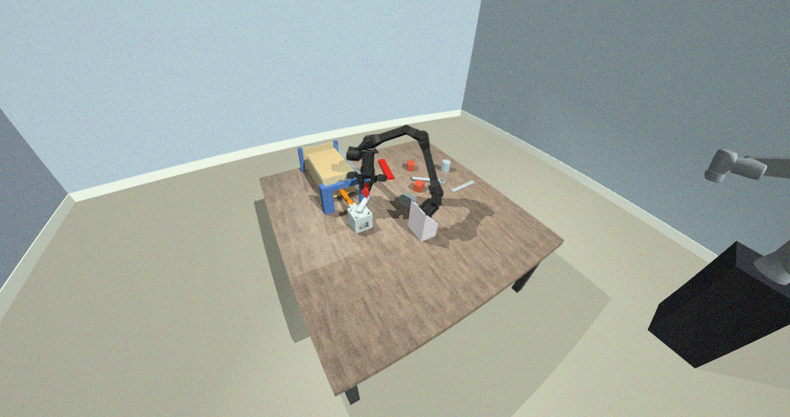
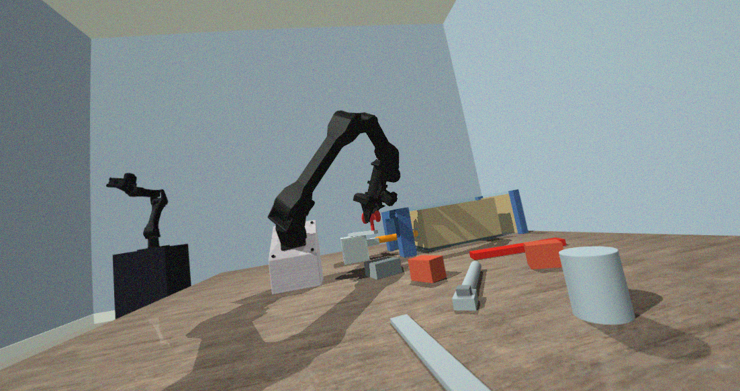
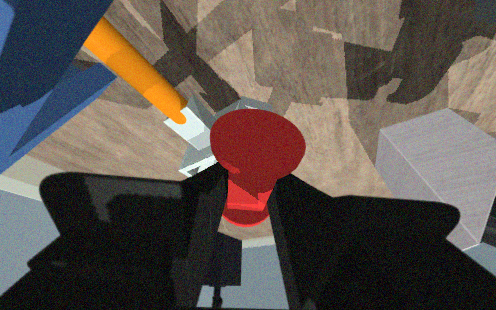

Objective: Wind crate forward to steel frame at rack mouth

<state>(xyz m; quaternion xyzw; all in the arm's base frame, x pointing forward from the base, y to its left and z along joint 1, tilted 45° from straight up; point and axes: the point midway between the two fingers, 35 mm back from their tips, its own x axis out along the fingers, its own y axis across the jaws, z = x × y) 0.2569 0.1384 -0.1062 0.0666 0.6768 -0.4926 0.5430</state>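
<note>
My gripper tip is now 1 cm past the winch handle, 2 cm to the right of it and 3 cm above it. Also, from my gripper tip: blue steel frame: 10 cm ahead, 6 cm to the left, 3 cm below; then grey winch: 7 cm behind, 6 cm to the left, 10 cm below; then red knob: 1 cm ahead, 1 cm to the right.
</note>
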